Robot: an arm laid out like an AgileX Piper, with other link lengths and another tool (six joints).
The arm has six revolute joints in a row. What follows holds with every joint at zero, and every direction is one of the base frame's. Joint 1 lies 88.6 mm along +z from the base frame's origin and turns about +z. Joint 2 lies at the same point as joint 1 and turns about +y. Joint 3 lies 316.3 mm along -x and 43.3 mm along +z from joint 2 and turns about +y. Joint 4 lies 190.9 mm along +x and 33.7 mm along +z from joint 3 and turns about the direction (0.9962, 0, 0.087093). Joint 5 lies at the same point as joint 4 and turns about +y. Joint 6 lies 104.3 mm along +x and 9.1 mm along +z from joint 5 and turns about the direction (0.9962, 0, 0.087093). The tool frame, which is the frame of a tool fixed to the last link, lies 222.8 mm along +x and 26 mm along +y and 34.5 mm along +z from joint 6; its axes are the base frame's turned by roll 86.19, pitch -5.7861 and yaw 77.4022 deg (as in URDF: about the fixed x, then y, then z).
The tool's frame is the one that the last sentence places.
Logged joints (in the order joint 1, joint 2, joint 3, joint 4, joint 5, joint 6), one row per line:
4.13, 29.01, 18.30, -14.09, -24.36, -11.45
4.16, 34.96, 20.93, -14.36, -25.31, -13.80
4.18, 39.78, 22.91, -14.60, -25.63, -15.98
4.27, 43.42, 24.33, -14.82, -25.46, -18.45
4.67, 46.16, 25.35, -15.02, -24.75, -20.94
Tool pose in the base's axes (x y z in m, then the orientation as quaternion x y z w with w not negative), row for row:
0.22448, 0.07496, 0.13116, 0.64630, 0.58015, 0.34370, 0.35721
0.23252, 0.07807, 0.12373, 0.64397, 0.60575, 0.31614, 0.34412
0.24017, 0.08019, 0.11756, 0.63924, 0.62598, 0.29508, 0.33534
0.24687, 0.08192, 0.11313, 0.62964, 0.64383, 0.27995, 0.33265
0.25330, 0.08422, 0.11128, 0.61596, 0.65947, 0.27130, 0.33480
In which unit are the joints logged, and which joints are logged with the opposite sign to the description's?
The joints are logged in degrees. Opposite sign: joint 3, joint 4, joint 5.
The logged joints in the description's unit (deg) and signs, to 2 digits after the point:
4.13, 29.01, -18.30, 14.09, 24.36, -11.45
4.16, 34.96, -20.93, 14.36, 25.31, -13.80
4.18, 39.78, -22.91, 14.60, 25.63, -15.98
4.27, 43.42, -24.33, 14.82, 25.46, -18.45
4.67, 46.16, -25.35, 15.02, 24.75, -20.94

